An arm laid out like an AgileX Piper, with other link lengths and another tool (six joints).
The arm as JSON. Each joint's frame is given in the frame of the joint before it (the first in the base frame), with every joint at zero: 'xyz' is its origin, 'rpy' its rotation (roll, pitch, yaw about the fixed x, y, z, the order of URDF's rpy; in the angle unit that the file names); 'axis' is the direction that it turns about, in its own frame. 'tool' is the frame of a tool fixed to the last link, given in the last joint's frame.
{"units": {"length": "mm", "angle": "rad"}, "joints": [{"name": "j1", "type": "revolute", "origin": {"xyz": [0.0, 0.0, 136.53], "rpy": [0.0, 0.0, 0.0]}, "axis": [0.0, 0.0, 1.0]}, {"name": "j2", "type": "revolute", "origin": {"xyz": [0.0, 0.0, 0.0], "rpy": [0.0, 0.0, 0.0]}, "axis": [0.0, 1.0, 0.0]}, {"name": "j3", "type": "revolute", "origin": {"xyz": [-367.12, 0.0, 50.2], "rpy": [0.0, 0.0, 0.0]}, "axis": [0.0, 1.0, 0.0]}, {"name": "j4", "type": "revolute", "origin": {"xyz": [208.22, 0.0, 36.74], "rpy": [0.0, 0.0, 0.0]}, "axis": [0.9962, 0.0, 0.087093]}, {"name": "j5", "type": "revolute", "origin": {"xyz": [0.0, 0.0, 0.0], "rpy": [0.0, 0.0, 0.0]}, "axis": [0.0, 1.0, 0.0]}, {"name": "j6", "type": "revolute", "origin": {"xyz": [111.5, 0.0, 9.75], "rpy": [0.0, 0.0, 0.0]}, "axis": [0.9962, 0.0, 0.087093]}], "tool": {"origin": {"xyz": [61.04, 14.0, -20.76], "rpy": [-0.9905, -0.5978, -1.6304]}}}
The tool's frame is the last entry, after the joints.
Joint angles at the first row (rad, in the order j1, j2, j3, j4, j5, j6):
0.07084, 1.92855, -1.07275, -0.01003, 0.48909, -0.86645
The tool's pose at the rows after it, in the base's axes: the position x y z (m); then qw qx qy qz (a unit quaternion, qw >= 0):
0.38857, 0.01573, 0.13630, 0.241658, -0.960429, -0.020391, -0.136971
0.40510, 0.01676, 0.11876, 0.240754, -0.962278, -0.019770, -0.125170
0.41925, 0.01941, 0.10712, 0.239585, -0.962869, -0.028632, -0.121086
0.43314, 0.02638, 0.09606, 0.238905, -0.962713, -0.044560, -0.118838
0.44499, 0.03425, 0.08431, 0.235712, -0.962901, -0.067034, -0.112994
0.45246, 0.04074, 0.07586, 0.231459, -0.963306, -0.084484, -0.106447
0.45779, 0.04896, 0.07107, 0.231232, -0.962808, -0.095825, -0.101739
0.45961, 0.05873, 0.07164, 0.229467, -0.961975, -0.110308, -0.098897
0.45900, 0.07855, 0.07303, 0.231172, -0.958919, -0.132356, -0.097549
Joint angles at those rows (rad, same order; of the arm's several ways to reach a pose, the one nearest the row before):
0.07086, 2.02591, -1.15213, -0.01004, 0.50699, -0.86643
0.07085, 2.09836, -1.21610, -0.01004, 0.52207, -0.87088
0.07615, 2.14908, -1.26876, -0.01221, 0.52799, -0.88317
0.09130, 2.19644, -1.32000, -0.01461, 0.52883, -0.89840
0.11009, 2.24247, -1.36700, -0.02447, 0.53109, -0.91858
0.12658, 2.27527, -1.40200, -0.03885, 0.53858, -0.92804
0.14368, 2.29766, -1.43343, -0.04016, 0.55159, -0.93464
0.16626, 2.30258, -1.44951, -0.04879, 0.56204, -0.93541
0.20894, 2.30257, -1.45698, -0.05076, 0.56190, -0.93542

